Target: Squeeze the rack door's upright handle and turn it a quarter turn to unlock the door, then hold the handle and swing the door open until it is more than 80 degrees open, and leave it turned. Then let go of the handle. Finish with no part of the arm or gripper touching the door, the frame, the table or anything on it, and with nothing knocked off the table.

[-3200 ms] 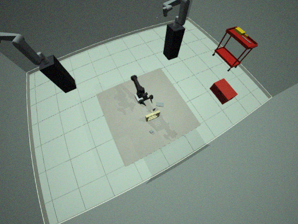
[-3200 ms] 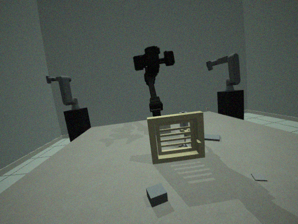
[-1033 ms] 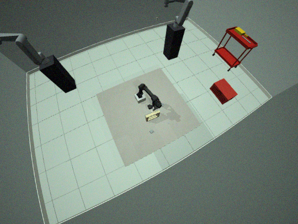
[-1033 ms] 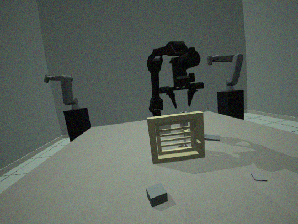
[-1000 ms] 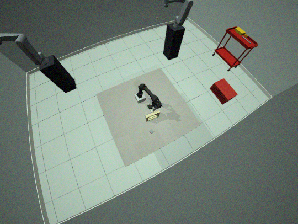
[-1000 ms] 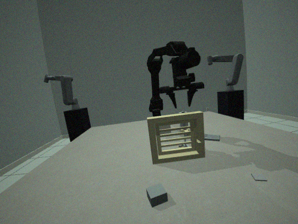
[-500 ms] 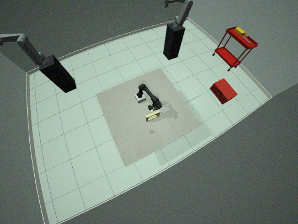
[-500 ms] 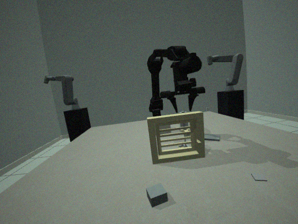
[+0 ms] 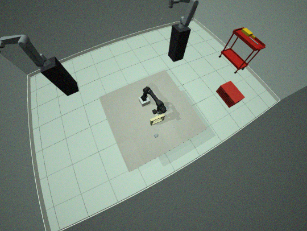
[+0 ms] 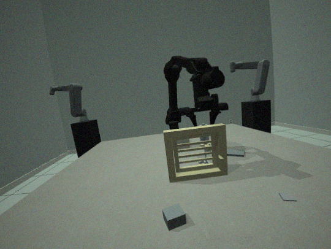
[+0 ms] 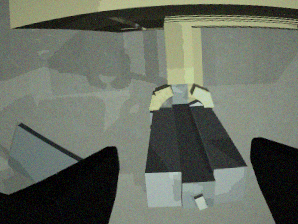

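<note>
The handle lies 1 cm behind my gripper tip and 5 cm below it. Round my gripper tip: small grey cube 25 cm ahead, 17 cm to the right, 14 cm below.
</note>
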